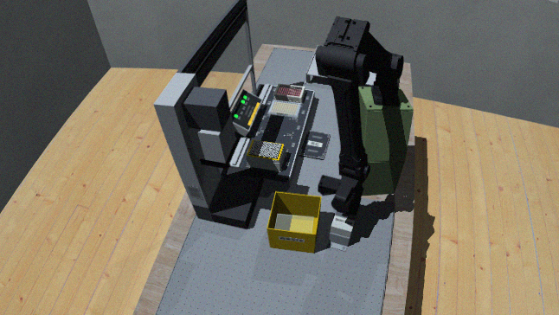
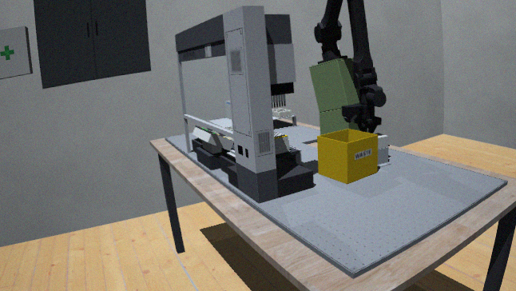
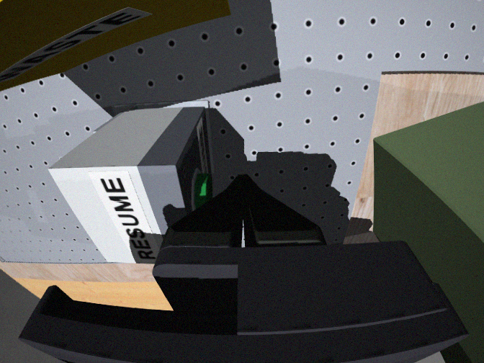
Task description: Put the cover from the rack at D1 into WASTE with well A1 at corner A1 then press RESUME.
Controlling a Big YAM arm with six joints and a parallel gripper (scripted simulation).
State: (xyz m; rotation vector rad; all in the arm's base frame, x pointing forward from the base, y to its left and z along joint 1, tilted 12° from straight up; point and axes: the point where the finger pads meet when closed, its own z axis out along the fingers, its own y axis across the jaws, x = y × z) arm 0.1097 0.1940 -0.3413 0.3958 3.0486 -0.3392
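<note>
Right now my hand is 1 cm short of the grey resume box, 4 cm to the right of it and 1 cm above it. From my hand the other things lie so: clear cover (18 cm ahead, 4 cm to the left, 6 cm below); yellow tip rack (32 cm ahead, 22 cm to the right, 2 cm above); yellow waste bin (17 cm ahead, 5 cm to the left, 3 cm below).
</note>
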